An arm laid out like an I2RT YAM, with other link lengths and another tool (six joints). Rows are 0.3 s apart.
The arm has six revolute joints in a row. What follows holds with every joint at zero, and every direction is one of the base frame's. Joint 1 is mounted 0.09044 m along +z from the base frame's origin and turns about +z. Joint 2 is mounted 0.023 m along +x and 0.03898 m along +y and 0.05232 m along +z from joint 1 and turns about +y. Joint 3 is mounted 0.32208 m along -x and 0.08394 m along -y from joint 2 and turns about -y. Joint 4 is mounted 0.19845 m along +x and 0.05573 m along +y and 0.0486 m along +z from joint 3 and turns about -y. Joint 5 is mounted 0.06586 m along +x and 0.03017 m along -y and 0.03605 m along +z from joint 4 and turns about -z. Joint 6 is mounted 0.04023 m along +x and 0.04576 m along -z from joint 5 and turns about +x. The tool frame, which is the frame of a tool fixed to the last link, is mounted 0.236 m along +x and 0.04 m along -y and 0.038 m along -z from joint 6; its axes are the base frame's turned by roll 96.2, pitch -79.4 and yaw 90 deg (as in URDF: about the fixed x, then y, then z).
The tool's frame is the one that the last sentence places.
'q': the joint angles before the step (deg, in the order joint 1, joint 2, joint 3, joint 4, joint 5, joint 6). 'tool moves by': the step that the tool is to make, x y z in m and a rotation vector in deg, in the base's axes. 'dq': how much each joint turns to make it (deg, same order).
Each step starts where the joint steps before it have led.
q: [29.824 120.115 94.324 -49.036 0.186 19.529]
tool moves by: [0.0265 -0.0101 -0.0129 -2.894 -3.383 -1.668]
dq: [-0.113 2.553 -0.056 4.095 4.457 0.347]
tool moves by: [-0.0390 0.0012 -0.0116 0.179 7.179 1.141]
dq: [0.285 0.845 -0.356 -4.941 -3.824 0.044]
